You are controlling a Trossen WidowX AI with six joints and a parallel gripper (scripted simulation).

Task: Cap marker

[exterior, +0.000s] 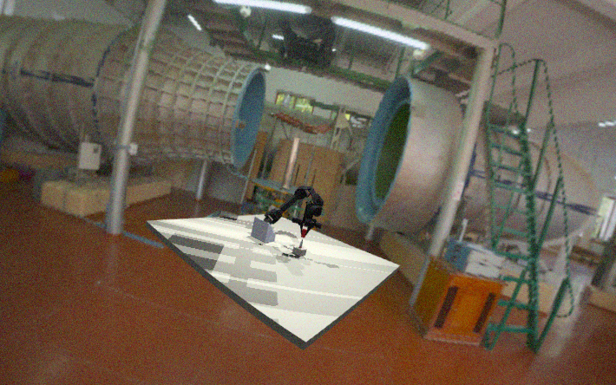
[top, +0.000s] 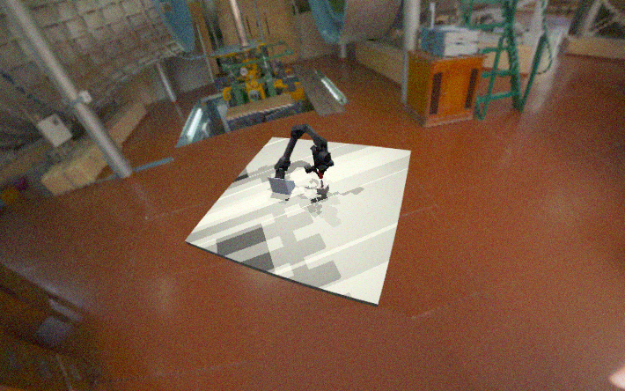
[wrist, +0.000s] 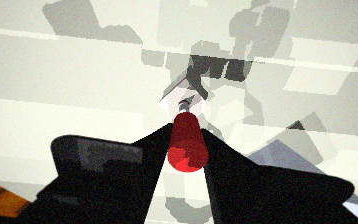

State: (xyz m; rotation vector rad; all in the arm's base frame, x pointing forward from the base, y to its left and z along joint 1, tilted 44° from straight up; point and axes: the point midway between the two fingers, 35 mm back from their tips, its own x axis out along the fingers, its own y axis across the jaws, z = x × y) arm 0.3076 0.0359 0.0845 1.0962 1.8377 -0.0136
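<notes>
Now: gripper tip 110 mm above the white block. From my gripper tip the other things lie so: red cap: 10 mm above.
</notes>
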